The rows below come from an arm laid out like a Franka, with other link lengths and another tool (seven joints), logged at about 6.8 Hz.
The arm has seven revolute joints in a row. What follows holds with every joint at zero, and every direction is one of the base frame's.
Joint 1 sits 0.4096 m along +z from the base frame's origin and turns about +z.
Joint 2 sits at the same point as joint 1 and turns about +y.
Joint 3 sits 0.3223 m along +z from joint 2 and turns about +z.
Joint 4 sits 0.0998 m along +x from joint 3 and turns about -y.
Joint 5 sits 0.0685 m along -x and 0.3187 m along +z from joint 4 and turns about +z.
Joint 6 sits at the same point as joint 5 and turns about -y.
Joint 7 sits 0.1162 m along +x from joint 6 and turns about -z.
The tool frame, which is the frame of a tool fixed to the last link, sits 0.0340 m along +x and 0.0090 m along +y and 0.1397 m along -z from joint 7; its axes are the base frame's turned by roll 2.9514, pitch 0.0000 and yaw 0.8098 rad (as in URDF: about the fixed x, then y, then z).
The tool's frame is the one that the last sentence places.
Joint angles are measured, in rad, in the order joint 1, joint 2, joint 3, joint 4, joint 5, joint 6, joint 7. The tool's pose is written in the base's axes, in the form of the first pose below.
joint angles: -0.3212, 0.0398, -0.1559, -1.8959, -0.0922, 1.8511, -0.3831
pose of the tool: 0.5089, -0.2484, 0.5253, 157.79, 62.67, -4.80
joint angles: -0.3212, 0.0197, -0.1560, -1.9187, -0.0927, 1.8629, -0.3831
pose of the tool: 0.5042, -0.2463, 0.5277, 157.55, 62.59, -4.10
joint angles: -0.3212, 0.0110, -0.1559, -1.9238, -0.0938, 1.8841, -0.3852
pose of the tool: 0.5052, -0.2466, 0.5331, 156.55, 62.42, -2.62
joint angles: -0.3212, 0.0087, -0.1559, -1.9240, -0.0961, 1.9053, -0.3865
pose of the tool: 0.5077, -0.2477, 0.5372, 155.53, 62.22, -1.37
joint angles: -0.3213, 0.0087, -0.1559, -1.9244, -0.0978, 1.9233, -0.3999
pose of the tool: 0.5098, -0.2482, 0.5395, 154.40, 63.05, -0.38
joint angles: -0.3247, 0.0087, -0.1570, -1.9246, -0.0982, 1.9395, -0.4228
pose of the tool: 0.5106, -0.2506, 0.5416, 153.25, 64.28, 0.56
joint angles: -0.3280, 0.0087, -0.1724, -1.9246, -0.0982, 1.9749, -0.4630
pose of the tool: 0.5101, -0.2604, 0.5466, 151.23, 65.42, 2.45
